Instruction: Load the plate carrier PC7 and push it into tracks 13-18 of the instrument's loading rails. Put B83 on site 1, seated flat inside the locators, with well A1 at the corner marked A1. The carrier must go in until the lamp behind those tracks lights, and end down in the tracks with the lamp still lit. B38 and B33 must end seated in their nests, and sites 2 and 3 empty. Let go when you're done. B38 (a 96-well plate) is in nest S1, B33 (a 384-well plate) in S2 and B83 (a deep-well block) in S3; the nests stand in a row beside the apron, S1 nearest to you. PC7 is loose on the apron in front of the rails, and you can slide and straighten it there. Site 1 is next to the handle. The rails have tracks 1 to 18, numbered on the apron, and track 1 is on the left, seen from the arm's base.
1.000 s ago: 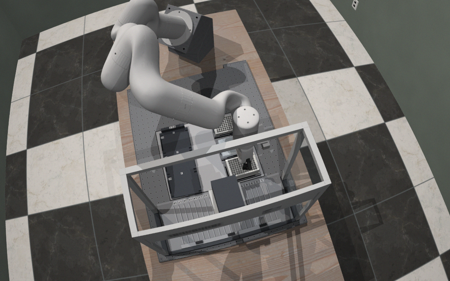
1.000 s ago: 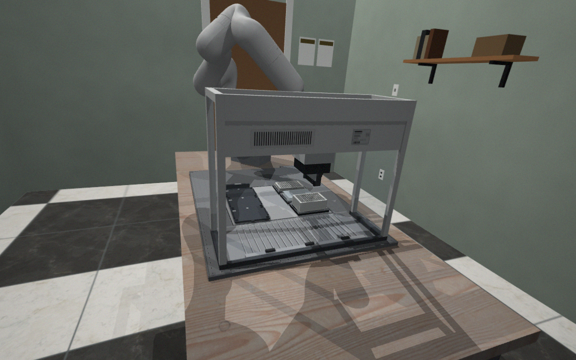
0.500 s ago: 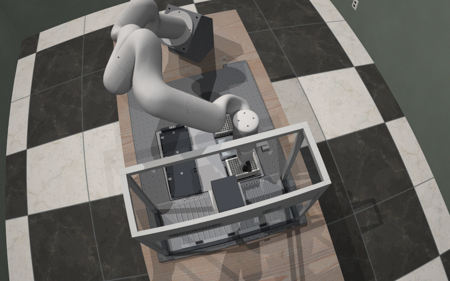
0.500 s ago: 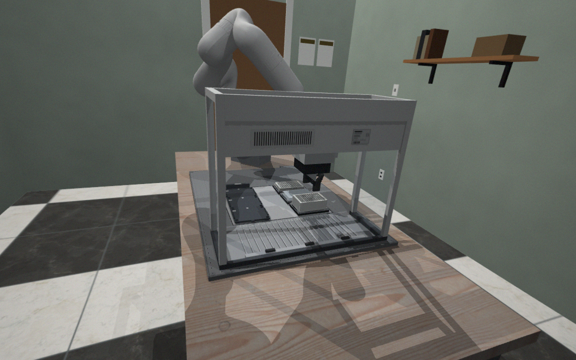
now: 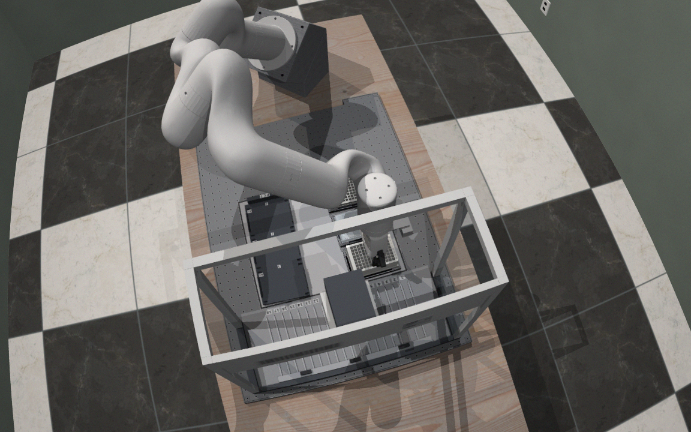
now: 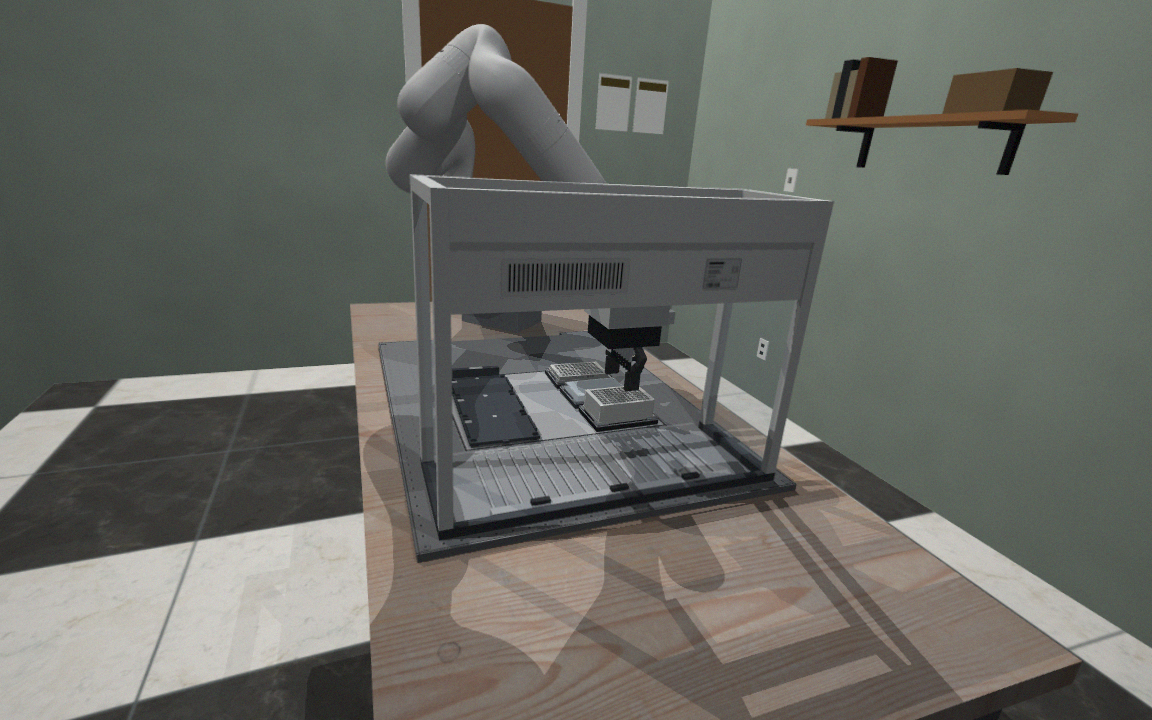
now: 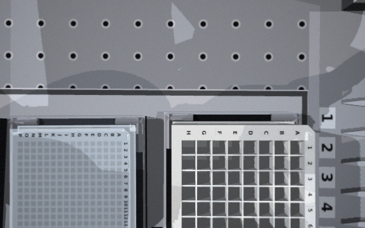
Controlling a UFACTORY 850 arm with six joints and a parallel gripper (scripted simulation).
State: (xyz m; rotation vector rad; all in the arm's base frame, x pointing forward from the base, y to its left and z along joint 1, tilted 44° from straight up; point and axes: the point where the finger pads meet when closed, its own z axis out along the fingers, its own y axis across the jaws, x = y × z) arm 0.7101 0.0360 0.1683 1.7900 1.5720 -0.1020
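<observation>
The nest S3 is 9 cm below my hand. From my hand the other things lie so: 96-well plate B38: 21 cm behind, 7 cm below, 6 cm to the left; then plate carrier PC7: 21 cm to the right, 17 cm behind, 8 cm below; then frame bar: 38 cm above, 15 cm to the right, 6 cm ahead.
</observation>
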